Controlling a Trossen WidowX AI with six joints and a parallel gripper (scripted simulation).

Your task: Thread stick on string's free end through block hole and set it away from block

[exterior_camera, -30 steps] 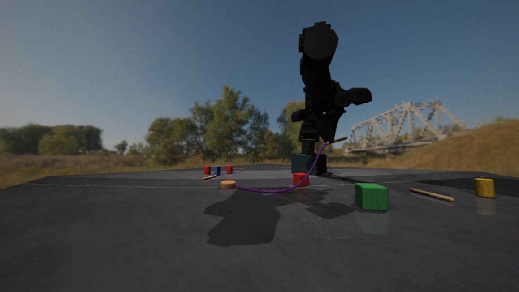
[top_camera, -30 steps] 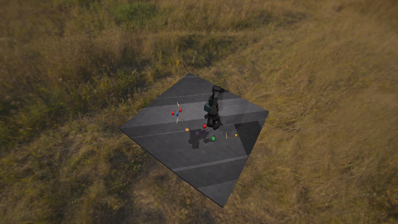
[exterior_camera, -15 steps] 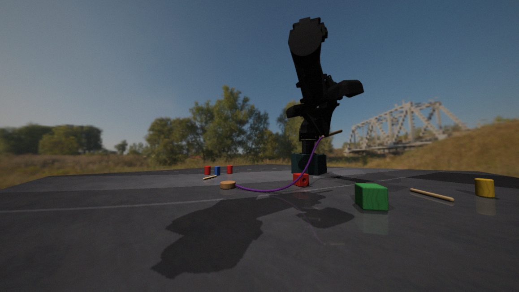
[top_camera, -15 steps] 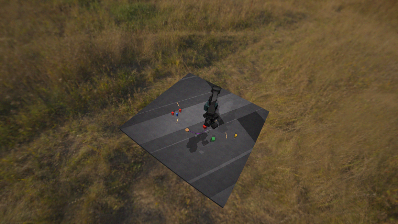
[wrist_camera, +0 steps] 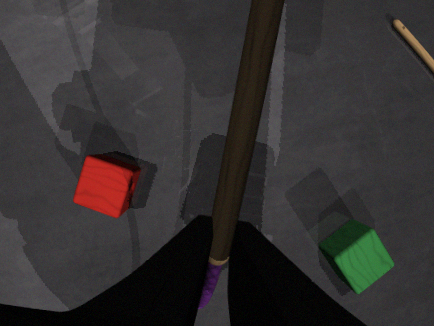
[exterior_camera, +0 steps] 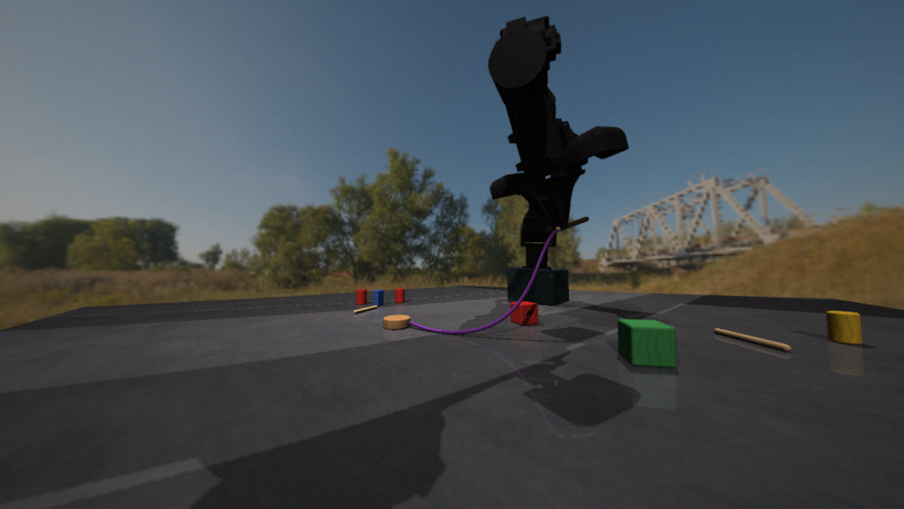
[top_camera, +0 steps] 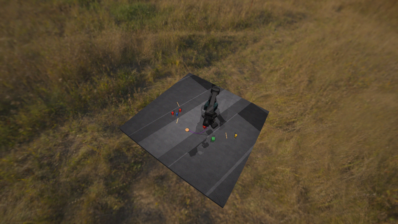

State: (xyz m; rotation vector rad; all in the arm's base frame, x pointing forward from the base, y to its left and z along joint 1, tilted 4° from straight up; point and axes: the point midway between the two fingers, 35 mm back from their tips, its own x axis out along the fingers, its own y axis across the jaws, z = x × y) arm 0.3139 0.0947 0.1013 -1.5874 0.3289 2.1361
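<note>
The green block lies 8 cm ahead of my gripper tip, 8 cm to the left of it and 12 cm below it. The rest, counted from my gripper tip: red block 2 cm behind, 6 cm to the right, 12 cm below; thin wooden stick 1 cm behind, 1 cm to the left, 1 cm above; loose stick 5 cm behind, 19 cm to the left, 14 cm below.
</note>
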